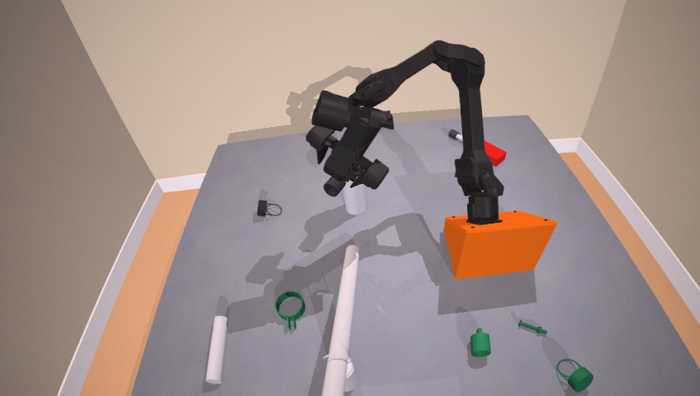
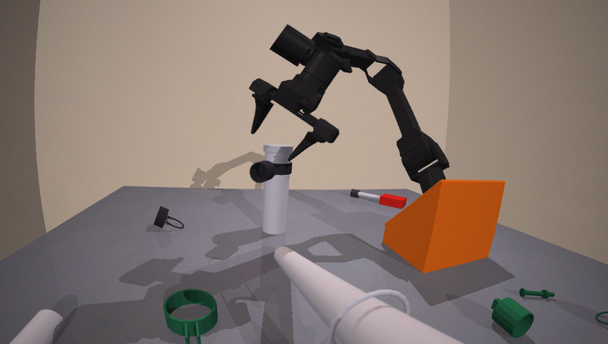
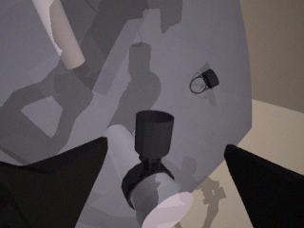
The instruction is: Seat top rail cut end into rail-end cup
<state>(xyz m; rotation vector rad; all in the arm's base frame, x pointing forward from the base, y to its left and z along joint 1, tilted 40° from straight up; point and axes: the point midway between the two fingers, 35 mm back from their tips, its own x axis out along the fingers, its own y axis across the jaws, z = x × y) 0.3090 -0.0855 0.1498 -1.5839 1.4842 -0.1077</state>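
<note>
Now: gripper tip 5 cm above the rail-end cup and 3 cm to the left of it. Also, from my gripper tip: short white pipe (35 cm ahead, 29 cm to the left, 19 cm below); then green cup (40 cm to the left, 23 cm behind, 19 cm below); then dark brace band (6 cm to the right, 5 cm below, 2 cm behind).
</note>
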